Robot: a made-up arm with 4 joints. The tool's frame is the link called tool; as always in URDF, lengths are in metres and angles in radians.
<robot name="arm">
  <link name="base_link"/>
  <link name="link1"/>
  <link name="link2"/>
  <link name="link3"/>
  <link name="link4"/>
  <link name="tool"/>
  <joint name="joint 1" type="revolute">
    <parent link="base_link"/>
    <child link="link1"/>
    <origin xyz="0.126 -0.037 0.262" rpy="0 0 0"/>
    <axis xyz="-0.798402 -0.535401 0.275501"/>
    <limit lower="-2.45" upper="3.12"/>
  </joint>
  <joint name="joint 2" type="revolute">
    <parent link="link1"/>
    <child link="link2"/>
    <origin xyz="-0.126 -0.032 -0.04" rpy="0 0 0"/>
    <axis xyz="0 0 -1"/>
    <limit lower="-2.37" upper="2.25"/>
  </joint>
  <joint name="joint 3" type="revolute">
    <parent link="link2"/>
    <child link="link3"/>
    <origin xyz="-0.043 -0.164 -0.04" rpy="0 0 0"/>
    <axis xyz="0 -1 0"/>
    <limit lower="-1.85" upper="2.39"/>
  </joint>
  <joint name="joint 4" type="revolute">
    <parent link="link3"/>
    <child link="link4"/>
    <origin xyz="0.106 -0.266 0.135" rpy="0 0 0"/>
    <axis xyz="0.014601 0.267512 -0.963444"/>
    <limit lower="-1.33" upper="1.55"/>
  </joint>
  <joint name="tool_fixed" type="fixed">
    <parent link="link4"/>
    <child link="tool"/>
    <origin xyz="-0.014 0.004 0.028" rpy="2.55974 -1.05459 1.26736"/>
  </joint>
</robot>
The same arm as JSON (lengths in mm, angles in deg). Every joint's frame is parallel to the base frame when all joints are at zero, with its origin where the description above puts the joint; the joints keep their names.
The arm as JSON. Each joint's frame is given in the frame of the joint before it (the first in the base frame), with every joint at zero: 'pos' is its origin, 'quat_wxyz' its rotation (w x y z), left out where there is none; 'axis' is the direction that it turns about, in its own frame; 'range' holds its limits. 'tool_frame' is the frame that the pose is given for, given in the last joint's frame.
{"length_unit": "mm", "angle_unit": "deg", "joints": [
  {"joint": "joint 1", "pos": [126.0, -37.0, 262.0], "axis": [-0.798402, -0.535401, 0.275501], "range": [-140.37, 178.76]},
  {"joint": "joint 2", "pos": [-126.0, -32.0, -40.0], "axis": "-z", "range": [-135.79, 128.92]},
  {"joint": "joint 3", "pos": [-43.0, -164.0, -40.0], "axis": "-y", "range": [-106.0, 136.94]},
  {"joint": "joint 4", "pos": [106.0, -266.0, 135.0], "axis": [0.014601, 0.267512, -0.963444], "range": [-76.2, 88.81]}
], "tool_frame": {"pos": [-14.0, 4.0, 28.0], "quat_wxyz": [0.085676, -0.752596, -0.373872, -0.535236]}}

